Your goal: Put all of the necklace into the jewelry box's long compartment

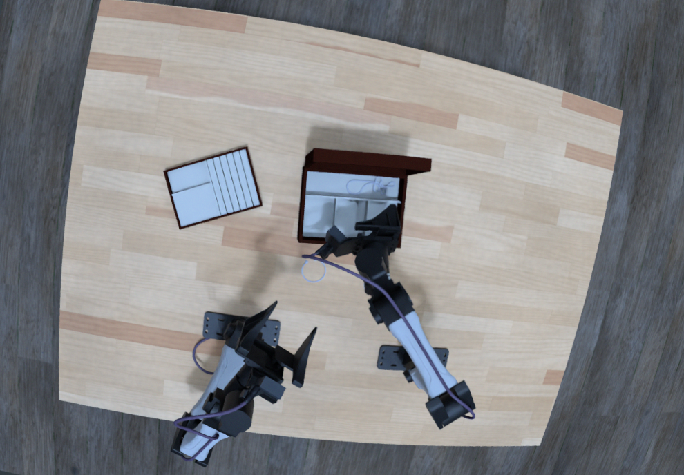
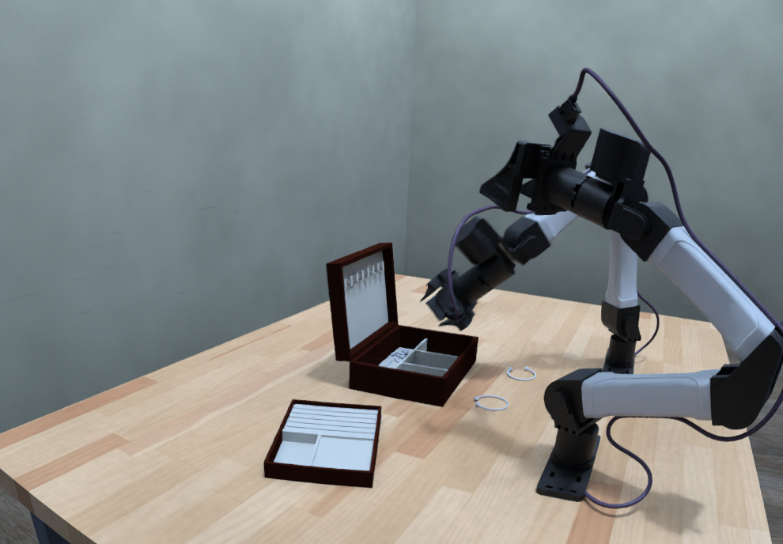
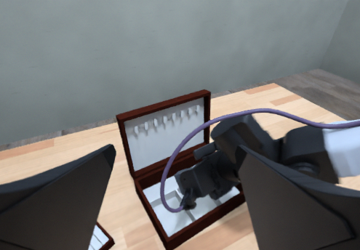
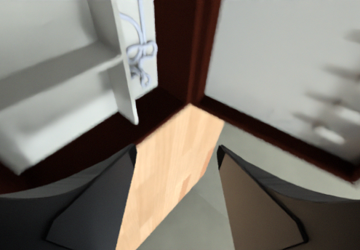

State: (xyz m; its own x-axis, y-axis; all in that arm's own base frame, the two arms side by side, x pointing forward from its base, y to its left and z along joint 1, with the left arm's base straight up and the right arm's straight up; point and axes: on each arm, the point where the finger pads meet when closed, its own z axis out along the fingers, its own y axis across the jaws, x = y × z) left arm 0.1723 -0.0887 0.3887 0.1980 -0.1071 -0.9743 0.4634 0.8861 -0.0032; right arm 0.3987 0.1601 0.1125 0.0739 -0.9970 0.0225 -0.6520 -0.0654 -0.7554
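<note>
Right now the jewelry box is 1 cm ahead of my right hand and 8 cm to the left of it. Also, from my right hand: divided tray (4 cm behind, 42 cm to the left, 10 cm below).
</note>
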